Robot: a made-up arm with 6 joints. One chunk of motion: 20 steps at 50 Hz.
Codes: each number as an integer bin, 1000 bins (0 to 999) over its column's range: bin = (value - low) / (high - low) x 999, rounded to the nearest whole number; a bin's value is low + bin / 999 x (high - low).
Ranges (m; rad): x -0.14..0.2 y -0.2..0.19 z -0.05..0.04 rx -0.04..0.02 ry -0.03..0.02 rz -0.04..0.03
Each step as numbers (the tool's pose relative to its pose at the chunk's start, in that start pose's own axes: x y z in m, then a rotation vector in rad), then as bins.
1 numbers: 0.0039 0.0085 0.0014 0.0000 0.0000 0.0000
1 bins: 423 534 571 666 599 571
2 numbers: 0.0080 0.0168 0.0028 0.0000 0.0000 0.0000
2 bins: 435 555 586 666 599 571
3 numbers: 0.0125 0.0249 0.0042 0.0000 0.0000 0.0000
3 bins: 448 576 602 666 599 571
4 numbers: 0.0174 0.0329 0.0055 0.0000 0.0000 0.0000
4 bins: 462 597 616 666 599 571
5 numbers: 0.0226 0.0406 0.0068 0.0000 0.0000 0.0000
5 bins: 478 616 630 666 599 571
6 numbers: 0.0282 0.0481 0.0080 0.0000 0.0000 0.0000
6 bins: 494 636 644 666 599 571
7 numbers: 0.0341 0.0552 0.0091 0.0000 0.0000 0.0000
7 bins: 512 654 656 666 599 571
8 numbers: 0.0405 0.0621 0.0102 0.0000 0.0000 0.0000
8 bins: 530 671 668 666 599 571
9 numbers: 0.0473 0.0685 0.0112 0.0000 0.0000 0.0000
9 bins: 550 688 679 666 599 571
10 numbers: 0.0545 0.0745 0.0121 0.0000 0.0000 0.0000
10 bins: 571 703 689 666 599 571
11 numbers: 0.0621 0.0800 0.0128 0.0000 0.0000 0.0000
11 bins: 594 717 697 666 599 571
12 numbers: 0.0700 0.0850 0.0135 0.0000 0.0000 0.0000
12 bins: 617 730 705 666 599 571
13 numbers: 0.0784 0.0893 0.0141 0.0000 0.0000 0.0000
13 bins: 642 741 712 666 599 571
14 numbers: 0.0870 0.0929 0.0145 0.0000 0.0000 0.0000
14 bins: 667 750 716 666 599 571
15 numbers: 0.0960 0.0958 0.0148 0.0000 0.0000 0.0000
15 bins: 693 758 719 666 599 571
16 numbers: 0.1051 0.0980 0.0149 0.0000 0.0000 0.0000
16 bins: 720 763 720 666 599 571
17 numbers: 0.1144 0.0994 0.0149 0.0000 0.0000 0.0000
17 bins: 747 767 720 666 599 571
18 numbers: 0.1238 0.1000 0.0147 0.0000 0.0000 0.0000
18 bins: 775 768 718 666 599 571
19 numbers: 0.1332 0.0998 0.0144 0.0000 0.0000 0.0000
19 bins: 803 768 715 666 599 571
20 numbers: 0.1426 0.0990 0.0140 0.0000 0.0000 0.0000
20 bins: 830 766 710 666 599 571
